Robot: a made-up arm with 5 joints.
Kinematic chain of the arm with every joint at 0, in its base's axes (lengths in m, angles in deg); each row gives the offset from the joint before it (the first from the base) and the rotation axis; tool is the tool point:
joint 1: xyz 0 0 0.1 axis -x
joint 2: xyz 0 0.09 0.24 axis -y
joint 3: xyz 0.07 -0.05 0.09 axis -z
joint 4: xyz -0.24 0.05 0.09 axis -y
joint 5: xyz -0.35 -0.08 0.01 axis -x
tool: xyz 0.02 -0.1 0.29
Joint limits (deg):
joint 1: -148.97..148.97
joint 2: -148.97..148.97
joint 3: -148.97..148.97
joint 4: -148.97..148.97
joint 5: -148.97..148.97
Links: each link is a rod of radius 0.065 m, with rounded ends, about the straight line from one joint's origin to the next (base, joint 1, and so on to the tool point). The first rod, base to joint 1, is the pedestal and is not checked.
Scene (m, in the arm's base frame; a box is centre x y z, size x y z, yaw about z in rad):
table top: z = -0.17
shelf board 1: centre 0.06 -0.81 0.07 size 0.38 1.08 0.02 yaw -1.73
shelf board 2: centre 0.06 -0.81 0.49 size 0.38 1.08 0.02 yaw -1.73
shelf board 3: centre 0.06 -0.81 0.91 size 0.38 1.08 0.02 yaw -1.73
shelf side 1: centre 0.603 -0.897 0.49 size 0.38 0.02 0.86 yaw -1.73
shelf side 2: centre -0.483 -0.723 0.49 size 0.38 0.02 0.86 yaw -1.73
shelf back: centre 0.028 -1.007 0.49 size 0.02 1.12 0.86 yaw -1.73
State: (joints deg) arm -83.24 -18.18 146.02 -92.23 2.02
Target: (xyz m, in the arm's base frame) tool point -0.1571 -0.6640 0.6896
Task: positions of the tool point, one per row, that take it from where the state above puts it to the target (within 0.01 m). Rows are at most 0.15 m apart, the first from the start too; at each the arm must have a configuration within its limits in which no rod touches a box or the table.
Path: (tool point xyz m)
1: 0.1285 -0.6321 0.2953
2: 0.1433 -0.5457 0.2944
3: 0.1393 -0.4612 0.2824
4: 0.1076 -0.4956 0.3859
5: 0.0506 -0.5061 0.4943
6: -0.0275 -0.4870 0.5988
7: -0.1204 -0.4358 0.6896
8: -0.1305 -0.5197 0.7002
9: -0.1432 -0.5964 0.6997
10: -0.1571 -0.6640 0.6896

